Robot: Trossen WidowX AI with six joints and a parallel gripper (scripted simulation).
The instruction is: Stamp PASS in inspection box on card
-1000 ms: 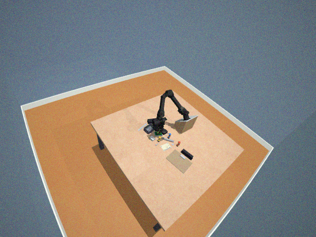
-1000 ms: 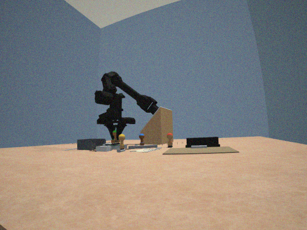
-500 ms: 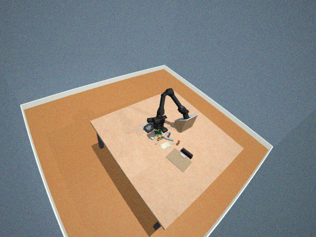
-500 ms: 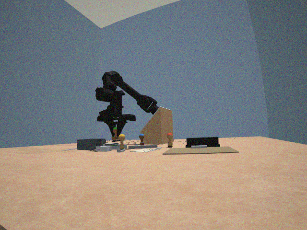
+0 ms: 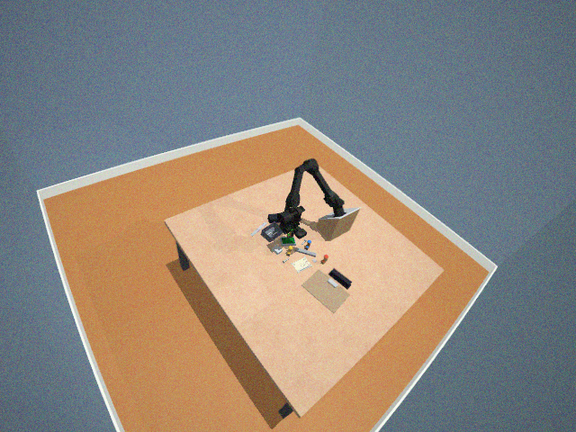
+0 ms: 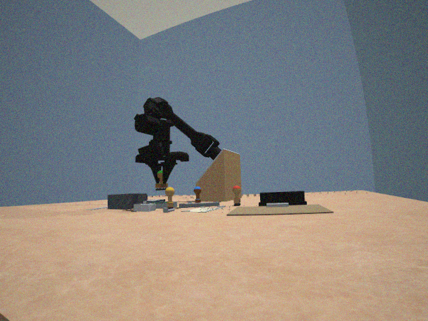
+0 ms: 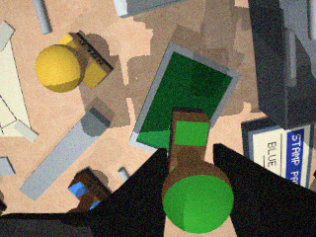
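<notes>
Right now my gripper tip is 60 mm short of the pale card, 170 mm to the right of it and 80 mm above it. Also, from my gripper tip: green ink pad: 70 mm below; green-knobbed stamp: right at my gripper tip; yellow-knobbed stamp: 60 mm ahead, 60 mm to the left, 60 mm below.
</notes>
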